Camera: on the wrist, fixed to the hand. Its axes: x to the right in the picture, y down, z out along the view.
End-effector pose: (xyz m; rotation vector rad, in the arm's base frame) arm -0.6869 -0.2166 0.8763 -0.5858 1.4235 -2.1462
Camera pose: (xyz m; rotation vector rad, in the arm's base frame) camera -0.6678 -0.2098 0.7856 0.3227 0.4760 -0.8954
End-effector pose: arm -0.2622 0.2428 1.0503 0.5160 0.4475 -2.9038
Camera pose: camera -0.2121 0.1736 1.0138 0.1331 -0.6651 -1.4006
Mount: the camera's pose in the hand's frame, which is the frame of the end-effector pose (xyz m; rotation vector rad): -0.0264 0.0851 -0.0263 0.6114 -0.4136 1.6041
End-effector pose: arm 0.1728 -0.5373 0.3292 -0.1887 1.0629 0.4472
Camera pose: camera 0.1034 -0.4776 0.3450 1.3491 0.6943 1.4568
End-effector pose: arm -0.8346 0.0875 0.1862 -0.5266 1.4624 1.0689
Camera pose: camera -0.9130 0.0993 0.2346 1.4814 1.5818 1.5899
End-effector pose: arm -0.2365 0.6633 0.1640 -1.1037 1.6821 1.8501
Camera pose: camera -0.2766 0.6273 0.2397 -1.0104 -2.3378 -1.3823
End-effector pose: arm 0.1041 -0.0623 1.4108 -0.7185 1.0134 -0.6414
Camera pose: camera 0.0821 0.0034 1.3489 0.5628 0.6508 0.5966
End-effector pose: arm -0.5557 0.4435 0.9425 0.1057 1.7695 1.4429
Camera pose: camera -0.5907 0.4376 1.0284 -2.2784 -1.5361 -1.4237
